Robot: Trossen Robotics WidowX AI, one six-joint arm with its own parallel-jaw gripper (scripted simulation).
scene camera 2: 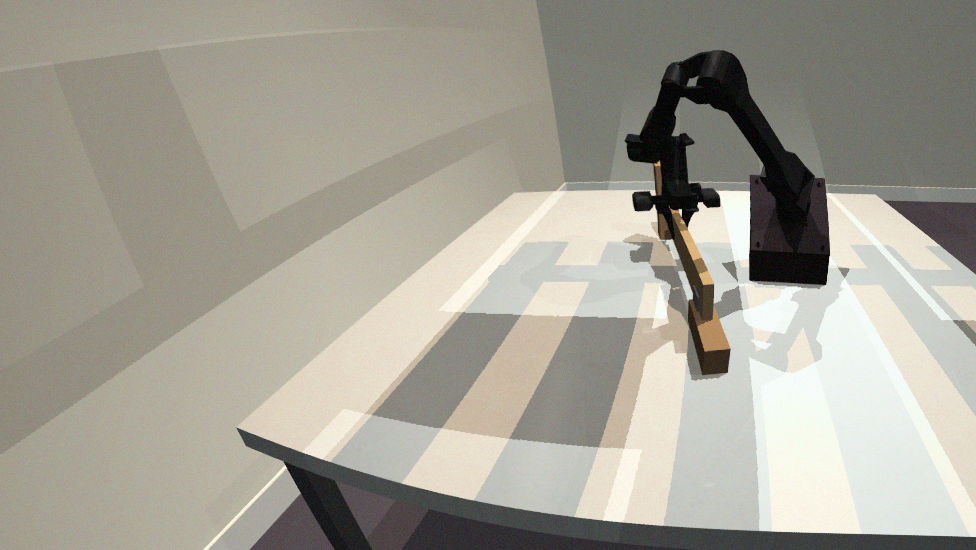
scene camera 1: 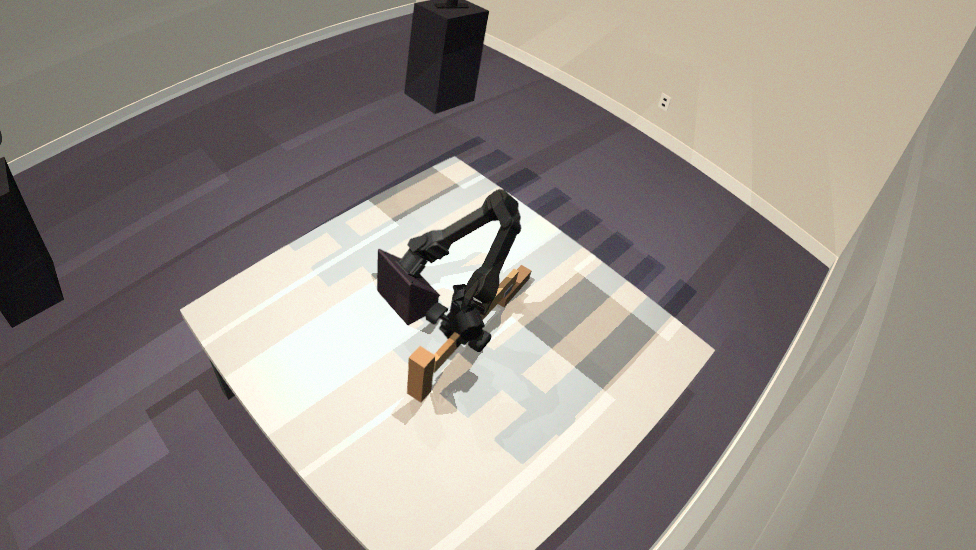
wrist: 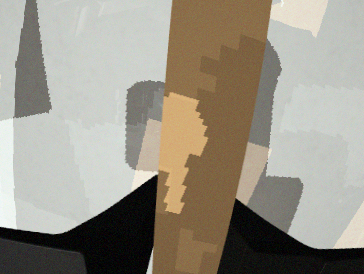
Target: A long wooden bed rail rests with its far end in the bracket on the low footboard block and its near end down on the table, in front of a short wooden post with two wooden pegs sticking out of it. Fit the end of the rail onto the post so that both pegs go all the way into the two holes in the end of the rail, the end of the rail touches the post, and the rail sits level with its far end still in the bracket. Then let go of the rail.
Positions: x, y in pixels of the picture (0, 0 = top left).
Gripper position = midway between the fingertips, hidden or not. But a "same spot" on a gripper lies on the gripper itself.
Labels:
The gripper shows in scene camera 2, in scene camera 1 (455, 344) and in the wrist view. A wooden bed rail shows in scene camera 2, in scene camera 1 (445, 352) and in the wrist view. One and the same spot on the wooden bed rail: (wrist: 213, 63) is (scene camera 2: 681, 225). The same spot on the gripper: (wrist: 126, 230) is (scene camera 2: 685, 218).

